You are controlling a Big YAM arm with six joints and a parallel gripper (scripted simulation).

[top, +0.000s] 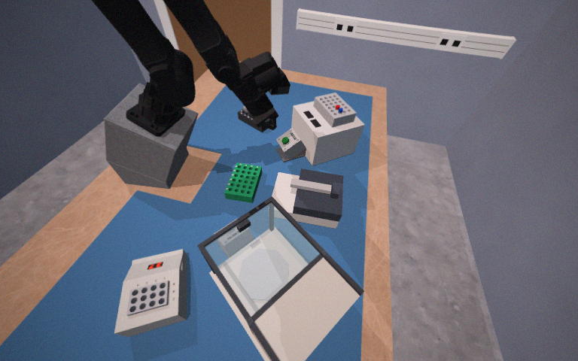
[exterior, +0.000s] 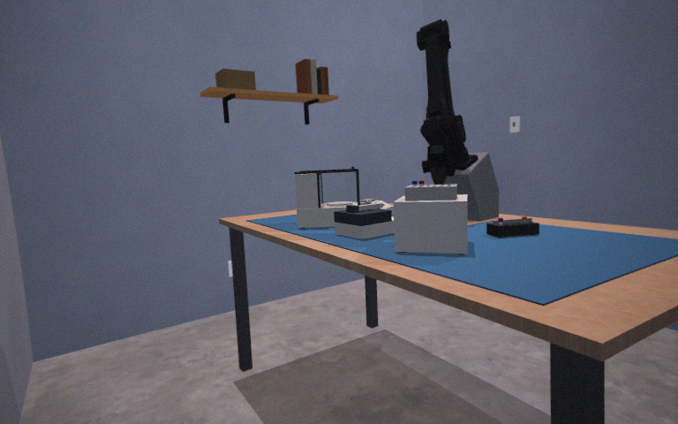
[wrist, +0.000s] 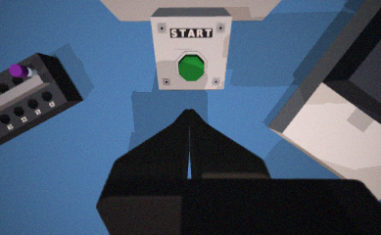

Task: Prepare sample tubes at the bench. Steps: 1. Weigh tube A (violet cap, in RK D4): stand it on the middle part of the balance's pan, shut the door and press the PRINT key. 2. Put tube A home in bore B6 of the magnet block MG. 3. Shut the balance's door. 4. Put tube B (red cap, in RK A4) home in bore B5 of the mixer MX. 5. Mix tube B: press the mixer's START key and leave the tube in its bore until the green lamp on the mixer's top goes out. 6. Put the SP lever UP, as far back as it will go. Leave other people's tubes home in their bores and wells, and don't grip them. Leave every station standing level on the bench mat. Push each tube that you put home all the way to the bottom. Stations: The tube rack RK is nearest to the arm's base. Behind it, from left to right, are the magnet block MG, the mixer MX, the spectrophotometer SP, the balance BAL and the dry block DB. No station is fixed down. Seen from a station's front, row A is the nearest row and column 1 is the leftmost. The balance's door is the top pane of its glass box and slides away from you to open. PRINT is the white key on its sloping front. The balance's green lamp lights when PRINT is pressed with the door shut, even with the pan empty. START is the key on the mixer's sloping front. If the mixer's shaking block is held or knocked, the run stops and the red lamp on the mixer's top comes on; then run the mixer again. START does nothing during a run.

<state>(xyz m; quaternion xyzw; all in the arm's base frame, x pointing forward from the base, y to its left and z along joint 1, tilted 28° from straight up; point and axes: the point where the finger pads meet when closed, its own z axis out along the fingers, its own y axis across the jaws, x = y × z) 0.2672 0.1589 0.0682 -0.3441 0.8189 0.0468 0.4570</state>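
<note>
Right now my hand is 3 cm short of the green start key, 3 cm to the right of it and 7 cm above it. Round my hand: blue-capped tube (19 cm ahead, 11 cm to the left, 2 cm above); then green rack RK (4 cm behind, 15 cm to the right, 12 cm below); then grey shaking block (16 cm ahead, 15 cm to the left, 1 cm above).
</note>
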